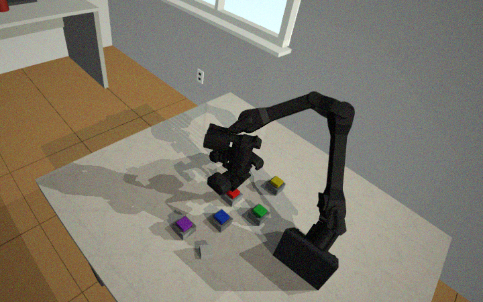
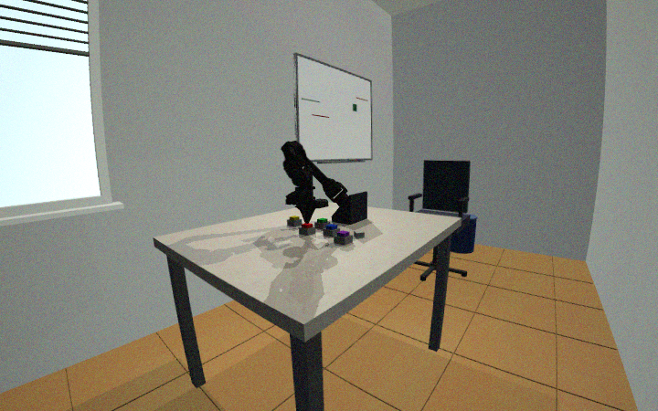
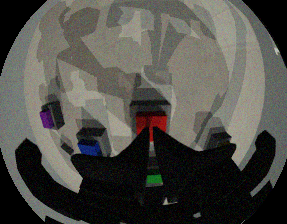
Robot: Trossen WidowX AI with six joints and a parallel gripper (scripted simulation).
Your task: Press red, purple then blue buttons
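Now: gripper tip 10 mm past the purple button, 190 mm to the right of it and 10 mm above it. From my gripper tip the other things lie so: green button (100 mm behind, 20 mm to the right, 10 mm below); blue button (50 mm behind, 90 mm to the left, 10 mm below); red button (10 mm below).
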